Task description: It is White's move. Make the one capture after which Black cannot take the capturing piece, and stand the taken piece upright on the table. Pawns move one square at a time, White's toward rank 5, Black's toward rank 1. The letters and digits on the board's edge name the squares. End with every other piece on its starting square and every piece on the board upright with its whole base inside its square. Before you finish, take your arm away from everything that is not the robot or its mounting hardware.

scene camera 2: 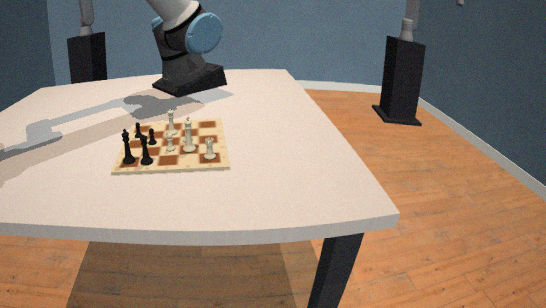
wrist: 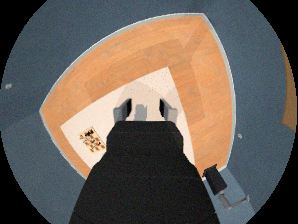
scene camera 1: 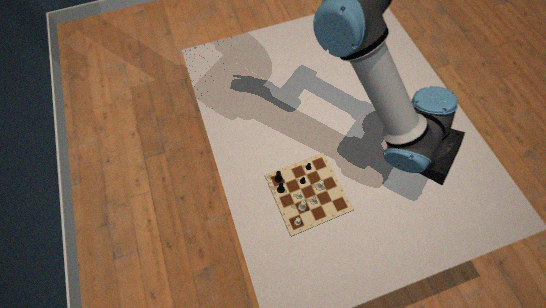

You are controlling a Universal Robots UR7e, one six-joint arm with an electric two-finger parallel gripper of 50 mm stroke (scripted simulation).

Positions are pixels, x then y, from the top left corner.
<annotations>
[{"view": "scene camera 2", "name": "chessboard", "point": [164, 161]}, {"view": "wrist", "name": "gripper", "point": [145, 104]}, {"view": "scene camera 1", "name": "chessboard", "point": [332, 201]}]
</annotations>
